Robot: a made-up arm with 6 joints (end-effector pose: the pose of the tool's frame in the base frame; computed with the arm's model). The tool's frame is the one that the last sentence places. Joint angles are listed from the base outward.
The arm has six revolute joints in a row. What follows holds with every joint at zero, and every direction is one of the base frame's. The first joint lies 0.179 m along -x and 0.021 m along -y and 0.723 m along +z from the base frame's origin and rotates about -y. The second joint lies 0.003 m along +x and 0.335 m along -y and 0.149 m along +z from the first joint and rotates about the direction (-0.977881, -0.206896, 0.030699). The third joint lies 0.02 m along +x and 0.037 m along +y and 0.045 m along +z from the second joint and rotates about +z. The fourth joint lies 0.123 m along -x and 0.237 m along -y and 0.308 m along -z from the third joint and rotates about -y. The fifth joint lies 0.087 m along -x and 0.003 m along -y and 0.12 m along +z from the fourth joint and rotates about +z. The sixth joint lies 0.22 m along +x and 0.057 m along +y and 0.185 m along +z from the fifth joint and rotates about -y. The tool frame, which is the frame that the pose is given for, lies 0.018 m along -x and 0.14 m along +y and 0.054 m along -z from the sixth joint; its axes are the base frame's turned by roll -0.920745, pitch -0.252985 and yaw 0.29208 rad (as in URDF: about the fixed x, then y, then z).
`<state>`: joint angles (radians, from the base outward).
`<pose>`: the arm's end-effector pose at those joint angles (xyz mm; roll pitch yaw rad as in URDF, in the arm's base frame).
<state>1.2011 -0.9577 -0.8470 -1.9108 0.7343 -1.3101</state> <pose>-26.9 -187.5 782.2 0.3894 -0.2933 2.6184</pose>
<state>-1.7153 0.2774 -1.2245 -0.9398 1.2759 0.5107</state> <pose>-9.8 -252.7 657.6 -0.5110 1.1349 -0.1899</pose>
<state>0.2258 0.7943 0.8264 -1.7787 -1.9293 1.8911</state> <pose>367.3 -693.5 1003.2 2.4065 1.0196 0.2920</pose>
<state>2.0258 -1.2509 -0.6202 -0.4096 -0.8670 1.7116</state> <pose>33.6 -393.0 756.1 1.2138 -0.5043 -2.3186</pose>
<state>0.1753 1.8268 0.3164 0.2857 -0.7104 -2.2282</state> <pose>-256.9 -188.8 1009.6 -1.6984 0.1740 -1.1975</pose>
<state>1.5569 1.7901 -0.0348 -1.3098 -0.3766 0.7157</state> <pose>-553.1 -664.2 981.9 -0.2208 -1.3512 -2.6473</pose>
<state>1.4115 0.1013 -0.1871 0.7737 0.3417 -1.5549</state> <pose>-329.9 -258.4 427.1 -1.3315 -0.8068 0.2221</pose>
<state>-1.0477 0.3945 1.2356 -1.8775 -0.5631 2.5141</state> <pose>-379.4 -494.1 242.3 -0.5217 -0.5656 1.7563</pose>
